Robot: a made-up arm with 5 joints. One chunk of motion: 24 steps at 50 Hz.
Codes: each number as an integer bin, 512 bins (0 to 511) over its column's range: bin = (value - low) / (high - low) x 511, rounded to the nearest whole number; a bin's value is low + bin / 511 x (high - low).
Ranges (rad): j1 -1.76..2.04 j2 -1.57..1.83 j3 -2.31..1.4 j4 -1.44..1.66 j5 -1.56..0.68
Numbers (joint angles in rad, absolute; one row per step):
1: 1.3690 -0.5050 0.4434 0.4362 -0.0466
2: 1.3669 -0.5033 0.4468 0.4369 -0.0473
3: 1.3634 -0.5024 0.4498 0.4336 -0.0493
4: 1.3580 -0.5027 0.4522 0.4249 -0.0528
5: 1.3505 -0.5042 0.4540 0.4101 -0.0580
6: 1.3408 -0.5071 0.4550 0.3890 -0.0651
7: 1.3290 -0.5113 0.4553 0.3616 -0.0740
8: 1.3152 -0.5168 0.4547 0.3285 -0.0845
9: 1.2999 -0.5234 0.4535 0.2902 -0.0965
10: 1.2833 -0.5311 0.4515 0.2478 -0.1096
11: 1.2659 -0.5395 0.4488 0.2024 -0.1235
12: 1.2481 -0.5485 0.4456 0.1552 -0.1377
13: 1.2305 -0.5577 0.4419 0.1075 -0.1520
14: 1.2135 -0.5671 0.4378 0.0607 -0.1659
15: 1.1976 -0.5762 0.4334 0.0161 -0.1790
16: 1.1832 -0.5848 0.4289 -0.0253 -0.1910
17: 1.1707 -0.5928 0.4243 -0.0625 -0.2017
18: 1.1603 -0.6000 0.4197 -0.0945 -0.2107
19: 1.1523 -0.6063 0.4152 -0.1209 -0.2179
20: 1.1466 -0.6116 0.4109 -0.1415 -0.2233
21: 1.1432 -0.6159 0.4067 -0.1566 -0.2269
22: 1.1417 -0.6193 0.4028 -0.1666 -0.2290
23: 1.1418 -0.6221 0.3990 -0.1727 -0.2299
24: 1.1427 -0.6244 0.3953 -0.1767 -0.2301
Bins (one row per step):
1: 421 160 379 309 345
2: 420 160 380 309 345
3: 420 160 380 309 345
4: 419 160 380 307 344
5: 418 160 381 305 343
6: 417 160 381 301 341
7: 415 159 381 297 339
8: 414 158 381 292 337
9: 411 157 381 285 334
10: 409 156 380 278 331
11: 407 155 380 271 328
12: 405 154 380 263 324
13: 402 152 379 255 321
14: 400 151 378 247 318
15: 398 149 378 240 315
16: 396 148 377 233 312
17: 394 147 377 227 310
18: 393 146 376 222 308
19: 392 145 375 217 306
20: 391 144 375 214 305
21: 390 143 374 212 304
22: 390 143 374 210 304
23: 390 142 373 209 303
24: 390 142 373 208 303

